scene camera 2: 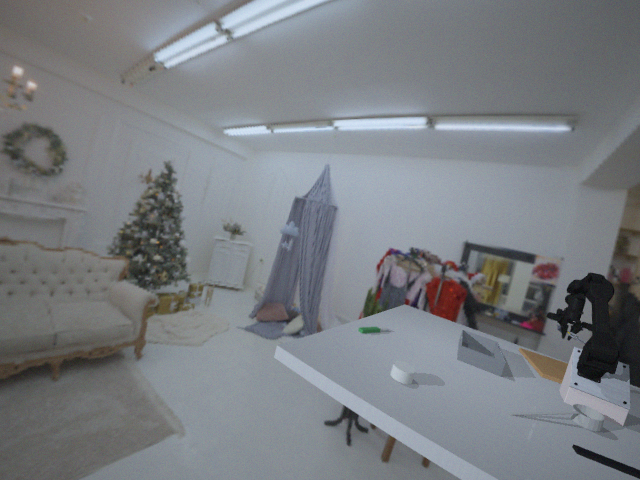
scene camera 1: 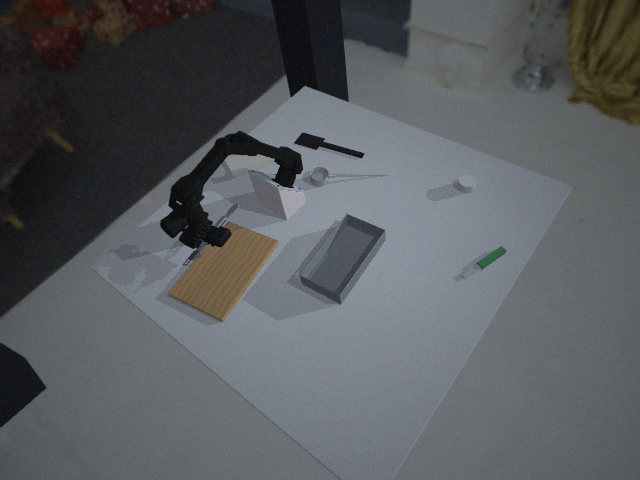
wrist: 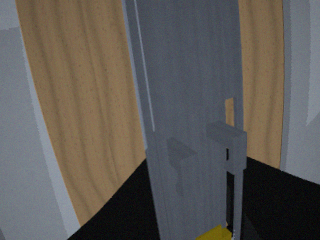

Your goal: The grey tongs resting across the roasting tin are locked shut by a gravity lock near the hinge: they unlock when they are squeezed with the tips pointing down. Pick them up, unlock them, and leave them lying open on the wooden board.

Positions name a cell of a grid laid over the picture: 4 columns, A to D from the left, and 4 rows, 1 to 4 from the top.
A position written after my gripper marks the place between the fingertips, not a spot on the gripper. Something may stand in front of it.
Note:
I see my gripper (scene camera 1: B3), a wooden board (scene camera 1: B3) and a roasting tin (scene camera 1: C3).
My gripper is seen too in scene camera 2 (scene camera 2: D3) and in the wrist view (wrist: C3). The wooden board is seen too in scene camera 2 (scene camera 2: D4) and in the wrist view (wrist: B2). The roasting tin also shows in scene camera 2 (scene camera 2: D3).

